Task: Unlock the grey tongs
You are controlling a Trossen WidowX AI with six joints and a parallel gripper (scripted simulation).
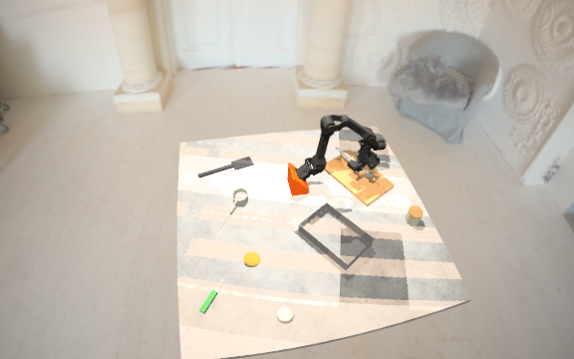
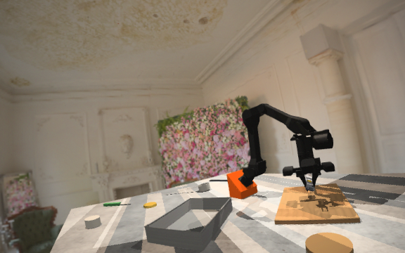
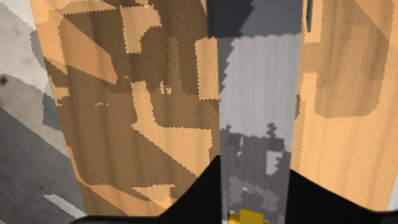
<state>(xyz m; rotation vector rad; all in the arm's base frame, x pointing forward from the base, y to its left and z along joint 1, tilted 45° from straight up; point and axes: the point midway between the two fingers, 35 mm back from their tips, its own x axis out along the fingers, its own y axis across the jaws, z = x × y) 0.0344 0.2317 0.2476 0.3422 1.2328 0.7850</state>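
Right now the yellow lock piece is 40 mm above my gripper tip. The rest, counted from my gripper tip: grey roasting tin (340 mm ahead, 290 mm to the right, 20 mm below); black spatula (680 mm to the right, 260 mm behind, 40 mm below); wooden board (40 mm below).
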